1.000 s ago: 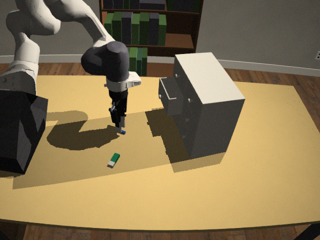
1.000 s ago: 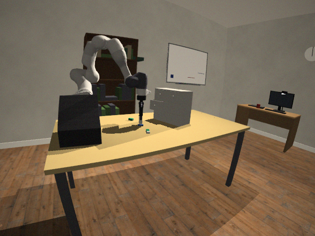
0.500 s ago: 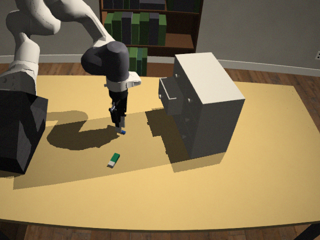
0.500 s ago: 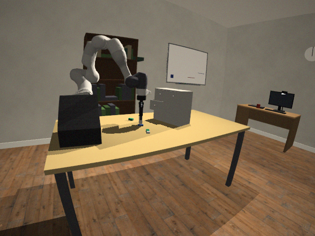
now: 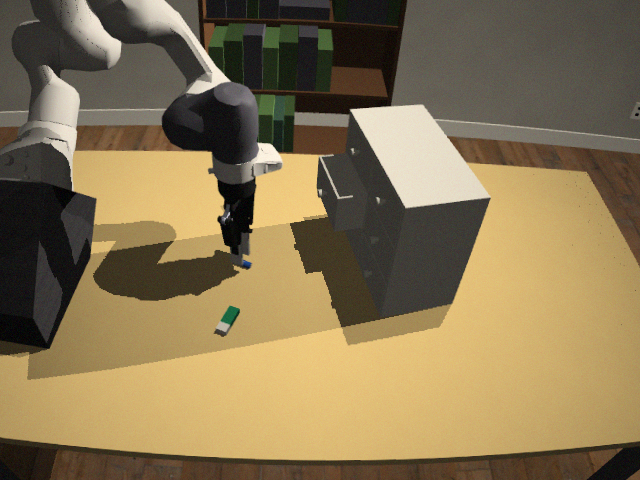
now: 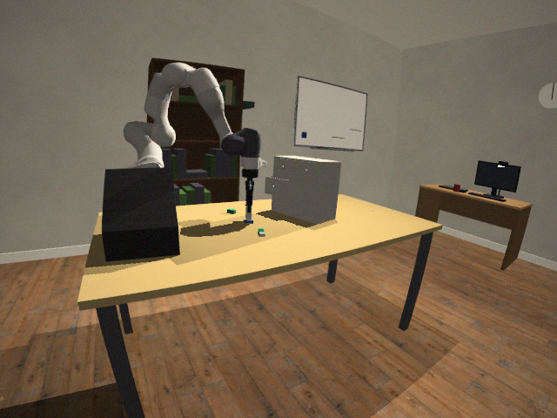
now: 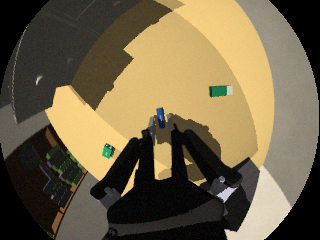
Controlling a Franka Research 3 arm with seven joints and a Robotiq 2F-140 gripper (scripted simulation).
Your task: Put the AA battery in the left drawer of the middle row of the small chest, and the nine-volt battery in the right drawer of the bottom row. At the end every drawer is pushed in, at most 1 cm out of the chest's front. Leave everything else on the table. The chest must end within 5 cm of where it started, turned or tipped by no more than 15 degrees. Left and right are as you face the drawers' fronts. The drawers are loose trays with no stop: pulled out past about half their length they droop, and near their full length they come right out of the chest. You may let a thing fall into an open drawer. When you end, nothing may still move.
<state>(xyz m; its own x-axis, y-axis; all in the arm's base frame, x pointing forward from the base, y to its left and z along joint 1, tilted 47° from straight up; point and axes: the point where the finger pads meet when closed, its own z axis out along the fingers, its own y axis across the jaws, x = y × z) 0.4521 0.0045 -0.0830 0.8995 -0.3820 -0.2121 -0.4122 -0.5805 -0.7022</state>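
The blue AA battery is 50 mm below my hand. The rest, counted from my hand: nine-volt battery 190 mm to the left, 50 mm below, 10 mm ahead.
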